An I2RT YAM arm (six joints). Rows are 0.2 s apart.
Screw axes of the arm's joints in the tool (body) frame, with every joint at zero. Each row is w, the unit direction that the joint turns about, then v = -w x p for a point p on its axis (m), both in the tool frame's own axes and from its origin. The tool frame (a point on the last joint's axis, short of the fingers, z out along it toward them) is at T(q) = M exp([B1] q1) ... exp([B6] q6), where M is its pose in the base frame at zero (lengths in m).
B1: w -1 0 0 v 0 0.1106 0
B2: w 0 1 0 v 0.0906 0 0.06
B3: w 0 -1 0 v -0.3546 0 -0.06
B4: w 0 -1 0 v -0.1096 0 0
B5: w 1 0 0 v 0 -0.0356 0
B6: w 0 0 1 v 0 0 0
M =
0 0 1 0.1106
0 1 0 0
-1 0 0 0.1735
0 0 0 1
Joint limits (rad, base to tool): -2.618..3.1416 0..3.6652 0..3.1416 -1.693..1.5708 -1.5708..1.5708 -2.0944..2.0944
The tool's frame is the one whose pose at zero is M.
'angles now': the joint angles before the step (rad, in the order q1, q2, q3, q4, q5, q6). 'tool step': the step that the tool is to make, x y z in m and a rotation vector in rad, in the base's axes. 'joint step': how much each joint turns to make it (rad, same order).
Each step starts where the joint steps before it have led.
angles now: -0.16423, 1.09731, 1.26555, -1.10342, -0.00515, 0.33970
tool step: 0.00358, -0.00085, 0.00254, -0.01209, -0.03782, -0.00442
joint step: 0.00003, 0.00077, 0.00001, 0.04005, 0.00726, 0.00003
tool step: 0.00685, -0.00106, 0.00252, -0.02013, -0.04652, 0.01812
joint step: -0.00004, 0.00837, -0.00003, 0.05761, -0.00232, -0.02178
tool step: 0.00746, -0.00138, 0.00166, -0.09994, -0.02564, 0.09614
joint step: 0.00004, 0.01263, 0.00005, 0.05454, 0.00424, -0.13463
